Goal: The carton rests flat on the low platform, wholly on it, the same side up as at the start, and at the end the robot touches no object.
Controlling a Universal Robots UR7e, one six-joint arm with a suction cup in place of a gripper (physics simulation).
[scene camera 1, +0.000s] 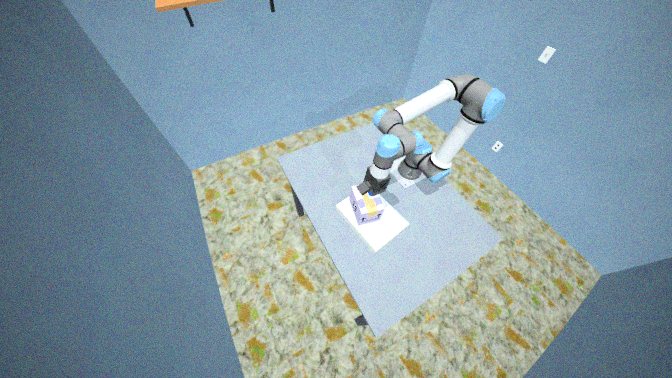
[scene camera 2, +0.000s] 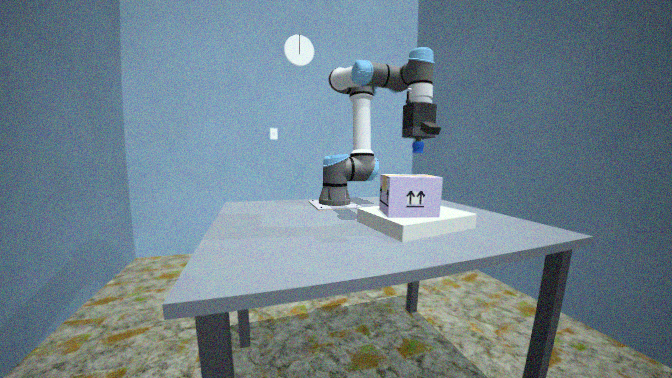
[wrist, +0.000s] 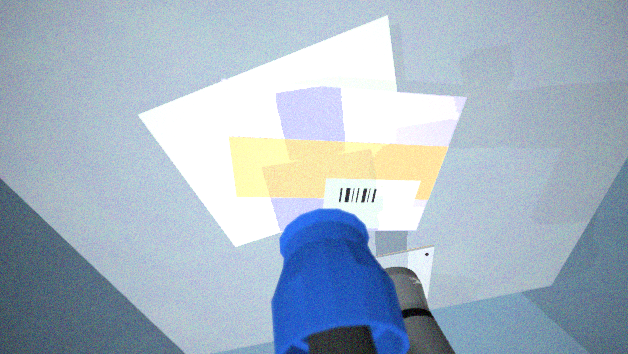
Scene:
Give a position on a lilac carton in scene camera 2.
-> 401,195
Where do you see a lilac carton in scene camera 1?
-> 367,209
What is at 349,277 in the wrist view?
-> The suction cup.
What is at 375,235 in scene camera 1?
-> A low white platform.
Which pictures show the low white platform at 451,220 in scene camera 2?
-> Scene camera 1, scene camera 2 and the wrist view: all of them.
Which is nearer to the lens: the lilac carton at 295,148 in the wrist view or the low white platform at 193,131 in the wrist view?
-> The lilac carton.

